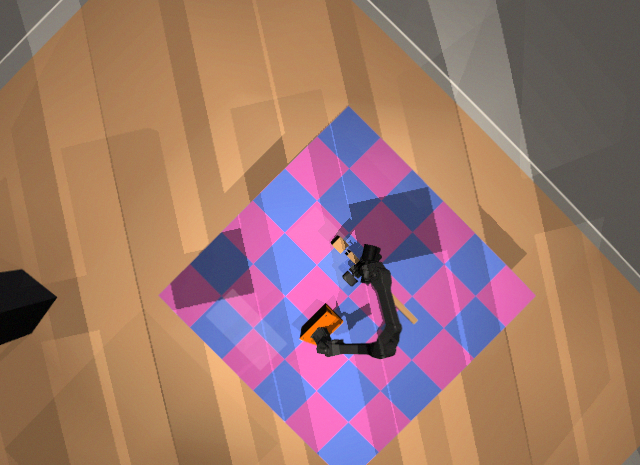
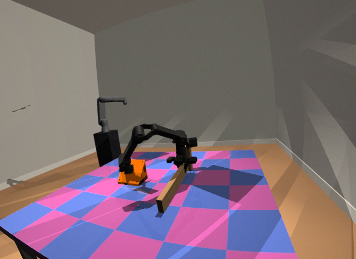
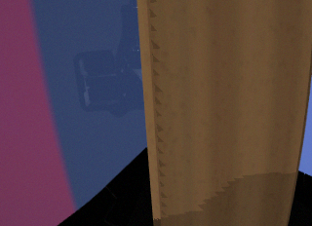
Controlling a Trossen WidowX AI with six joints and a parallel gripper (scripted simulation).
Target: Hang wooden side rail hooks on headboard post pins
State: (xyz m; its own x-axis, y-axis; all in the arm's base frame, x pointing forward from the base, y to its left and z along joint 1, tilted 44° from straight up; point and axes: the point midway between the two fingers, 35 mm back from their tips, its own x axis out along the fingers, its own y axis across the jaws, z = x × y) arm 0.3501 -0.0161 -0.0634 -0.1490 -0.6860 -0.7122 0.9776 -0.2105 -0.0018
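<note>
Right now the headboard post is 13 cm to the left of my gripper tip, 4 cm above it and 2 cm ahead of it.
</note>
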